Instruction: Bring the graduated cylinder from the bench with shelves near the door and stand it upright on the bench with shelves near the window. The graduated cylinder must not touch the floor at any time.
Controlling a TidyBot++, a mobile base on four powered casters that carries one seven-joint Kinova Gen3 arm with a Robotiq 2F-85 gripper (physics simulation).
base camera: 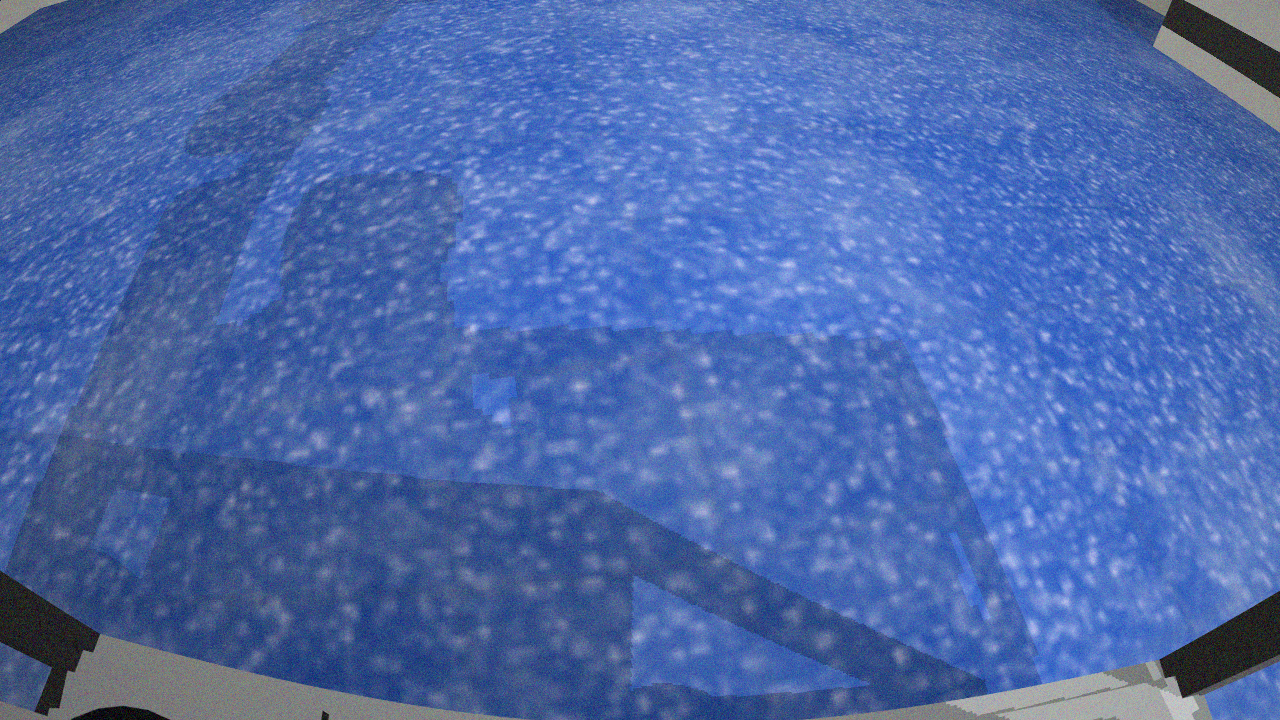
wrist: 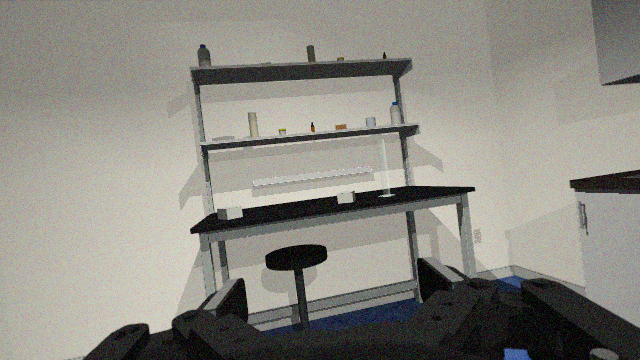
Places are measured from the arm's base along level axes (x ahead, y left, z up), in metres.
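Pixels of known places: gripper, fingertip midpoint: [wrist: 332,287].
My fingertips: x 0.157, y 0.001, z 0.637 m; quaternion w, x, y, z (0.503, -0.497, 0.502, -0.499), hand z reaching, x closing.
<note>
Behind a point stands the place of what it marks.
A tall, clear graduated cylinder [wrist: 384,167] @(x 1.819, y -0.383, z 0.688 m) stands upright on its pale foot near the right end of a black bench top [wrist: 290,207] @(x 1.876, y 0.197, z 0.518 m) with shelves above. Its top reaches close under the lower shelf. No door or window shows in the wrist view, so I cannot tell from it which bench this is. My gripper [wrist: 332,287] @(x 0.157, y 0.001, z 0.637 m) is open at the bottom of the wrist view, its fingers wide apart with nothing between them. It is well away from the bench and the cylinder. The cylinder does not show in the base view.
White boxes [wrist: 230,213] @(x 1.622, y 0.485, z 0.548 m) [wrist: 346,197] @(x 1.732, y -0.135, z 0.549 m) stand on the bench. Bottles and small containers stand on the lower shelf [wrist: 300,138] @(x 2.143, y 0.098, z 0.956 m) and upper shelf [wrist: 300,72] @(x 2.171, y 0.043, z 1.413 m). A black stool [wrist: 296,256] @(x 1.697, y 0.179, z 0.264 m) stands before the bench. A dark-topped cabinet [wrist: 610,230] @(x 1.407, y -1.286, z 0.279 m) is at right. Shadows cross the blue floor [base camera: 716,223] @(x 0.569, y -0.062, z -0.396 m).
</note>
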